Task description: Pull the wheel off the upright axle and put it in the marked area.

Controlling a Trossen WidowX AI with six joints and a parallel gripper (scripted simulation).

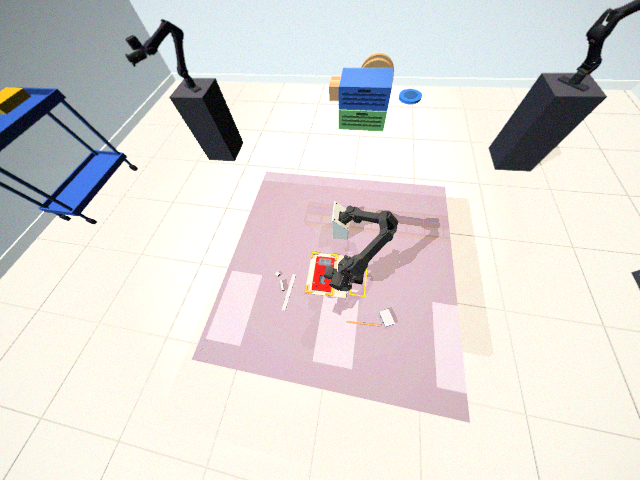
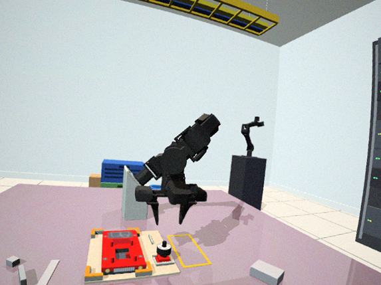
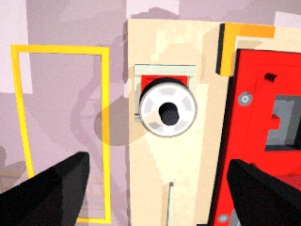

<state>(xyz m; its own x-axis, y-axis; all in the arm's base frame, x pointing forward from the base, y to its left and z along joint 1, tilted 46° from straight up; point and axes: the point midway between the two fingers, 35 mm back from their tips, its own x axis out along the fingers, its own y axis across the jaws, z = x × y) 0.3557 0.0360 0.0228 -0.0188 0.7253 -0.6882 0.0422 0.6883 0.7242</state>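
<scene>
My gripper tip is now 10 mm to the left of the black wheel and 70 mm above it. Also, from my gripper tip: thin orange stick (180 mm ahead, 120 mm to the left, 110 mm below); then upright axle (10 mm to the right, 70 mm below); then white strip (70 mm ahead, 300 mm to the right, 110 mm below).
</scene>
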